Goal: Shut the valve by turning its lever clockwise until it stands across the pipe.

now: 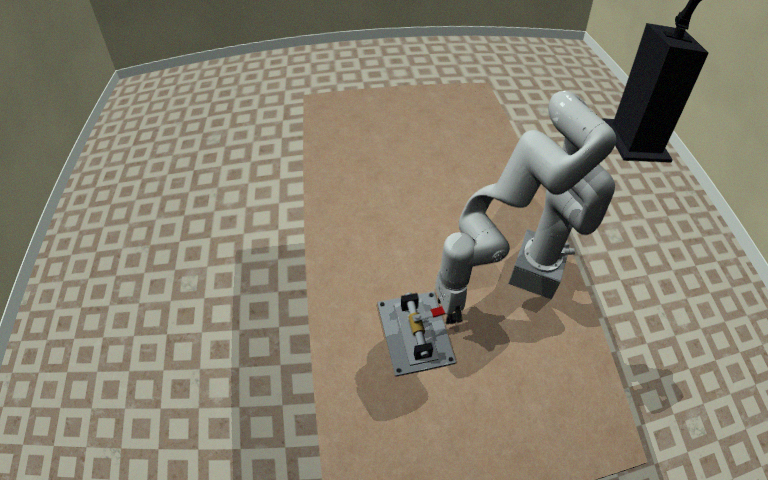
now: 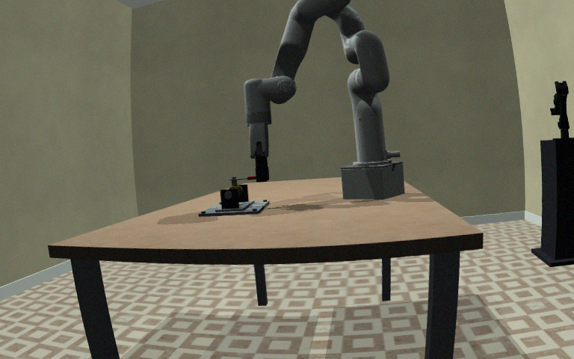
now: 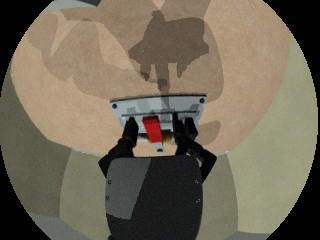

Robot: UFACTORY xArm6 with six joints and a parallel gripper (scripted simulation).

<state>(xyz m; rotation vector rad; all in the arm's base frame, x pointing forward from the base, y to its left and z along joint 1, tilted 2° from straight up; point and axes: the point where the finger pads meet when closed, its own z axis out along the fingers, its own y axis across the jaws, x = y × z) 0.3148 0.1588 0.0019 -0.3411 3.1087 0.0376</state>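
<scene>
Now: hand 5 cm short of the red lever and 1 cm to the right of it. Round my hand: base plate (8 cm ahead, 2 cm to the left, 9 cm below).
</scene>
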